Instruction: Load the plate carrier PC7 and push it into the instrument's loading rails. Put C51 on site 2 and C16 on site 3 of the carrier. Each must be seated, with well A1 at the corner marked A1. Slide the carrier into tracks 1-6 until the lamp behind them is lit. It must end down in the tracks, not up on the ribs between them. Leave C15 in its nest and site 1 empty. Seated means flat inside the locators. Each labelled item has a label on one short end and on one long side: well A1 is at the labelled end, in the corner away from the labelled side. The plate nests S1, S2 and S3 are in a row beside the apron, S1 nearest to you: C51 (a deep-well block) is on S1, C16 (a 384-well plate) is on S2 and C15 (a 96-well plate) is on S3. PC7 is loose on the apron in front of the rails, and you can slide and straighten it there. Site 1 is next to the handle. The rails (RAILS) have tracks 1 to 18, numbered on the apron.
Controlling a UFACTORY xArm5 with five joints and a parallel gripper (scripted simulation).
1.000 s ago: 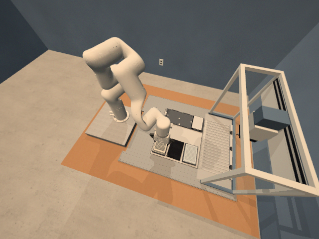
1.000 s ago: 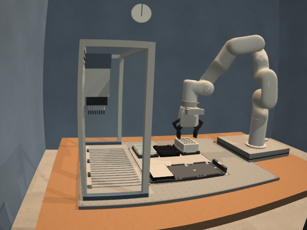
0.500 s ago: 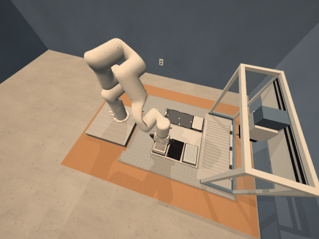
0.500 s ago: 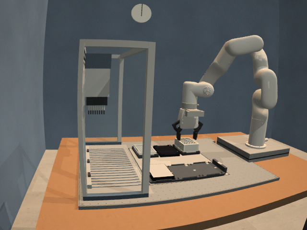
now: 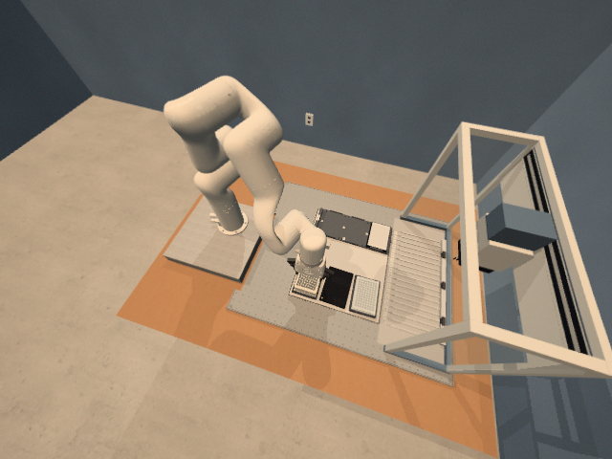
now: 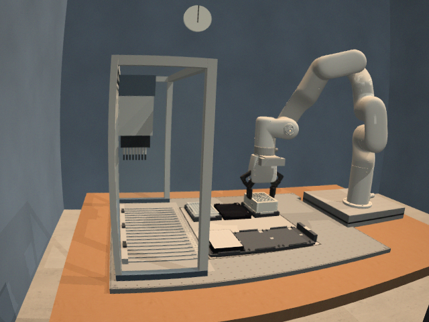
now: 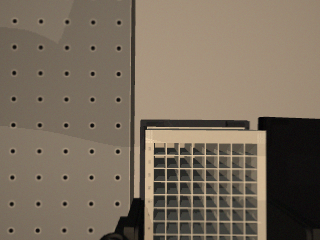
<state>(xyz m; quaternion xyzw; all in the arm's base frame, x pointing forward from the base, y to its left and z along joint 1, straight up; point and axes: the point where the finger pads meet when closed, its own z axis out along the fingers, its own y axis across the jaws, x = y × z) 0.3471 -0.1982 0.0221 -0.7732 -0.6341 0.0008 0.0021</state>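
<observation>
Now: hand 5 cm above the plate nest S1. Round my hand: 96-well plate C15 (22 cm ahead, 4 cm to the right, 4 cm below); then dark carrier PC7 (24 cm to the left, 17 cm ahead, 4 cm below); then plate nest S2 (11 cm ahead, 5 cm below, 2 cm to the right).
</observation>
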